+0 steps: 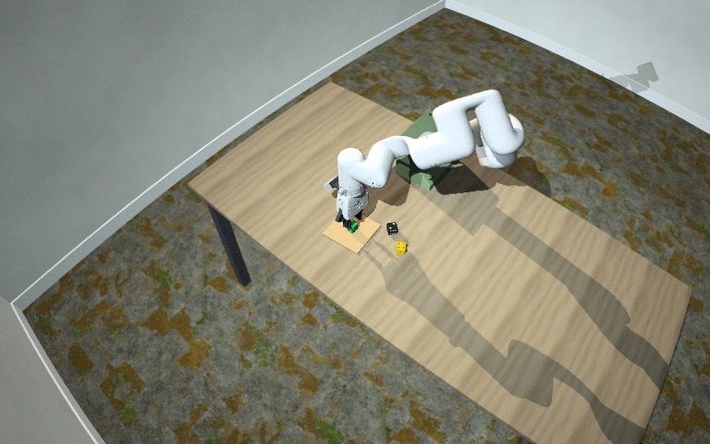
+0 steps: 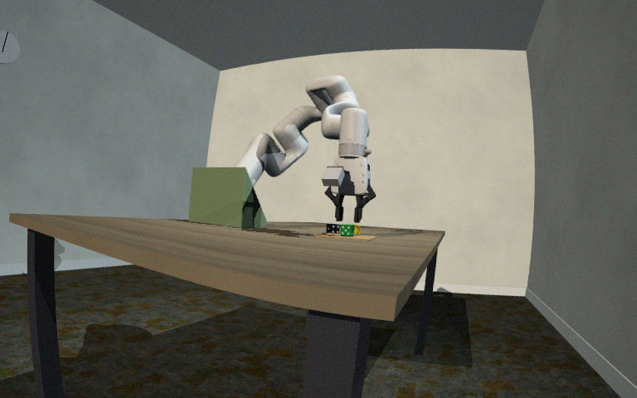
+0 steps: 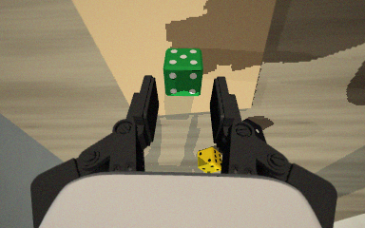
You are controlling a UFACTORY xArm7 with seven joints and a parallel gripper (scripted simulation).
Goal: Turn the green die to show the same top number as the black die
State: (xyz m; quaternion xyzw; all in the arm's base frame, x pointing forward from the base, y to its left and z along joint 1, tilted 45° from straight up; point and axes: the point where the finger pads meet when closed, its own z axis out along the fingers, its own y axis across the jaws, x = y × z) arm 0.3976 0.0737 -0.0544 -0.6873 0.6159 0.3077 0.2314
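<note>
The green die is 40 mm below my hand. Also, from my hand: black die (100 mm to the left, 90 mm behind, 50 mm below); then yellow die (170 mm to the left, 50 mm below, 50 mm behind); then tan mat (60 mm below).
</note>
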